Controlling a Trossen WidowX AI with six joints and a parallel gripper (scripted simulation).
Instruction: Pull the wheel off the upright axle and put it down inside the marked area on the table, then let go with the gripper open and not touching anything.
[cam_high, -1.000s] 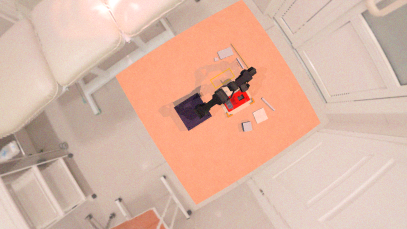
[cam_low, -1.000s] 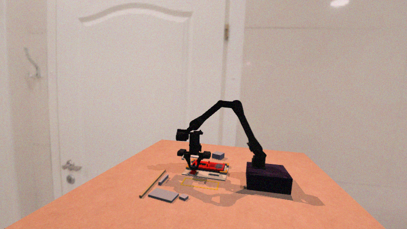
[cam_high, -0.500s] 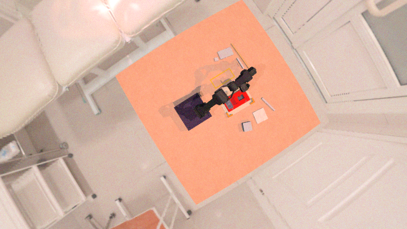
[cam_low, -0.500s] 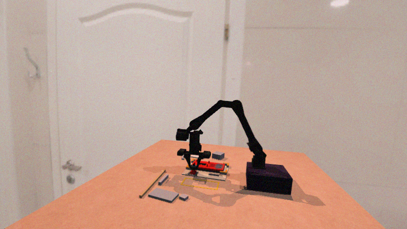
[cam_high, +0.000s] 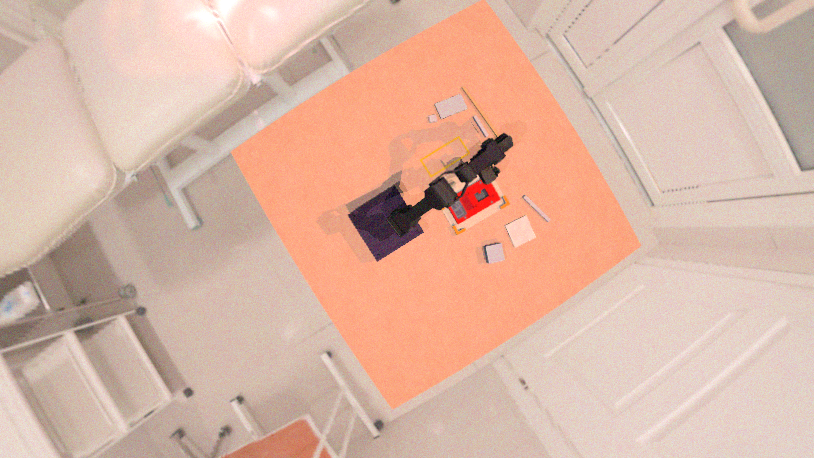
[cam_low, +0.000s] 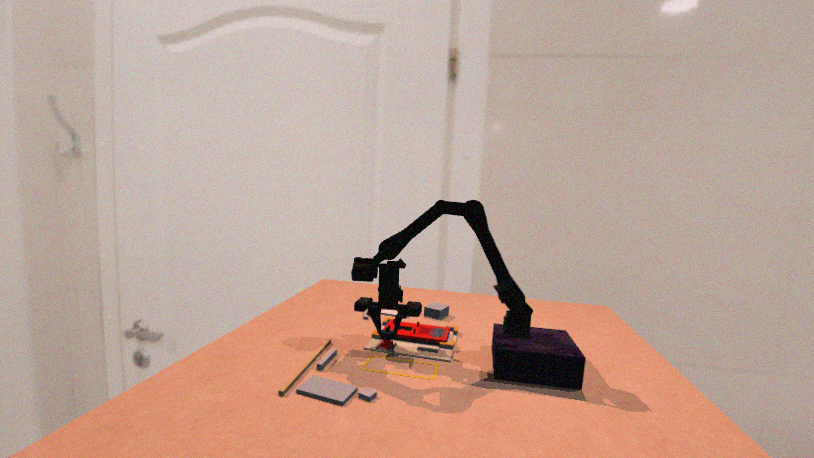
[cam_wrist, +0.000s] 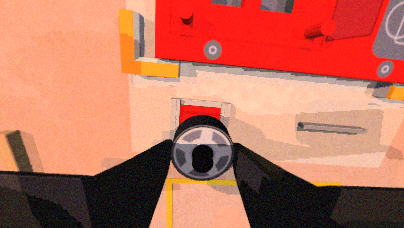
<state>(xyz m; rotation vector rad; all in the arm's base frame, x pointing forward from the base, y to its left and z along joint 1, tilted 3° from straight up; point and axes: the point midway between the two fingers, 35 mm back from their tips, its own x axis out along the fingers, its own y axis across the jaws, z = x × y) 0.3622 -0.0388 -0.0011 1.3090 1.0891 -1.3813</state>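
Now: gripper tip right at the upright axle. The rest, counted from my gripper tip: wheel (right at my gripper tip).
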